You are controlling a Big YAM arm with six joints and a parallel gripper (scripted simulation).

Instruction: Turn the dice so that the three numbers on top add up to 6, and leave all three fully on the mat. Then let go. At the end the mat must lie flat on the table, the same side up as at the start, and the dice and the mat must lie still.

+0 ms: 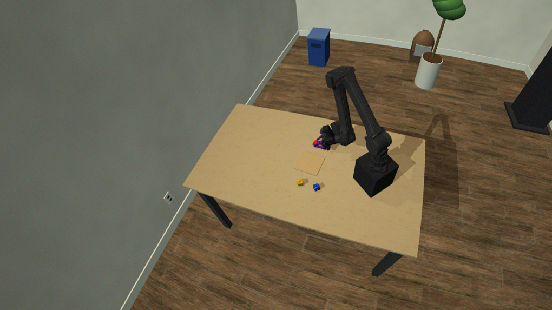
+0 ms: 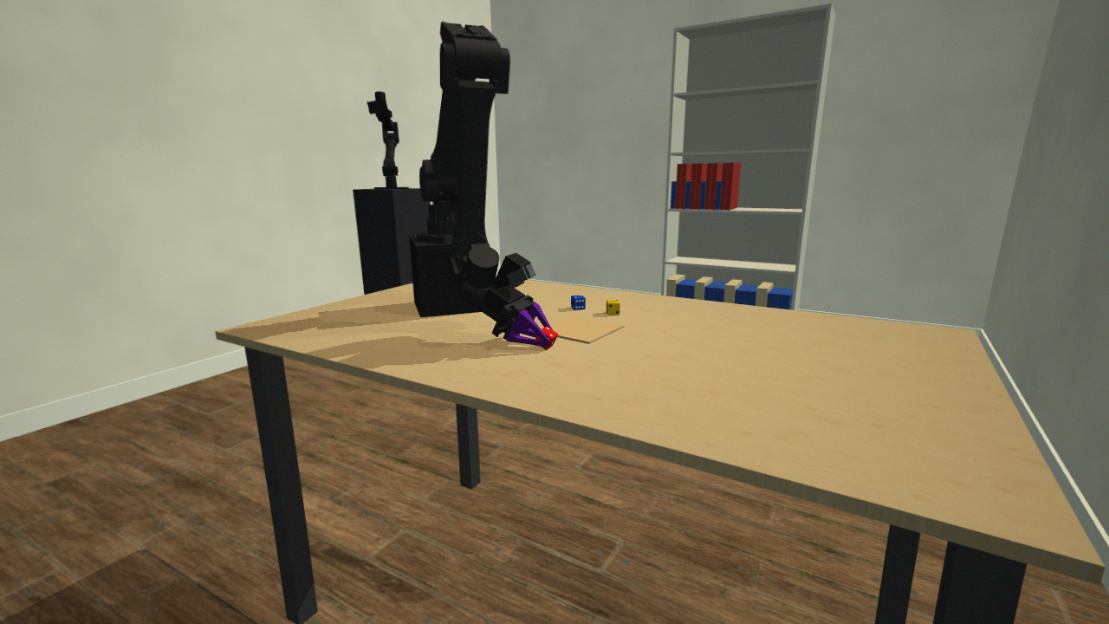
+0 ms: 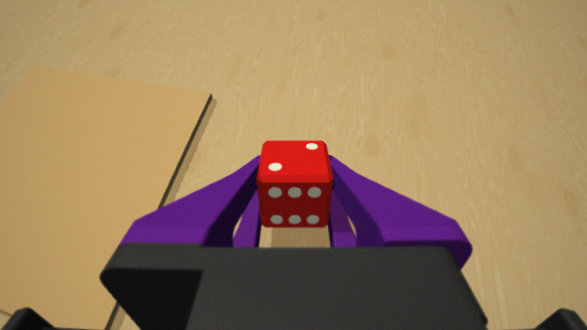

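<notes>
My gripper is now right at the red die. The rest, counted from my hand: blue die 8 cm behind, 30 cm to the left; yellow die 2 cm ahead, 29 cm to the left; tan mat 14 cm to the left, 2 cm below.
</notes>
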